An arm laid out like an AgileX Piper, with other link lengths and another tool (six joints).
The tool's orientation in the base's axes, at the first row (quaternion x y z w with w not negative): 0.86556 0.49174 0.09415 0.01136
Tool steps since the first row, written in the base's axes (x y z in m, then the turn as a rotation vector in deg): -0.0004 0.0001 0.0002 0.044 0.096 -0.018; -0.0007 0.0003 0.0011 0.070 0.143 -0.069; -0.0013 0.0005 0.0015 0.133 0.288 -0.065; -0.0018 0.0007 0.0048 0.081 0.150 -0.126; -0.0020 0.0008 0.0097 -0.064 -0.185 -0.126; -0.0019 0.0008 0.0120 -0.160 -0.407 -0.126; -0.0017 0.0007 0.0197 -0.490 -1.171 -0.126; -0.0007 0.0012 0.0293 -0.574 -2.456 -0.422; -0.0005 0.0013 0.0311 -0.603 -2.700 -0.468; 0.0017 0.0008 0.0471 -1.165 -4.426 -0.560; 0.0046 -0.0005 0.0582 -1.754 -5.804 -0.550; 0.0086 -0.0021 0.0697 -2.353 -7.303 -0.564; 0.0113 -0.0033 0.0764 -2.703 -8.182 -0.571
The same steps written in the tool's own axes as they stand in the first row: -0.0001 -0.0004 -0.0003 0.101 -0.014 0.032; 0.0001 -0.0006 -0.0012 0.146 -0.022 0.090; 0.0000 -0.0012 -0.0017 0.302 -0.043 0.108; 0.0004 -0.0014 -0.0050 0.149 -0.023 0.149; 0.0012 -0.0010 -0.0098 -0.209 0.027 0.099; 0.0016 -0.0007 -0.0121 -0.446 0.060 0.066; 0.0027 0.0004 -0.0196 -1.263 0.174 -0.047; 0.0051 0.0021 -0.0288 -2.446 0.733 0.135; 0.0056 0.0024 -0.0305 -2.676 0.829 0.158; 0.0087 0.0063 -0.0459 -4.443 1.232 0.024; 0.0107 0.0107 -0.0564 -5.911 1.444 -0.189; 0.0131 0.0162 -0.0671 -7.491 1.708 -0.389; 0.0144 0.0199 -0.0733 -8.417 1.864 -0.507
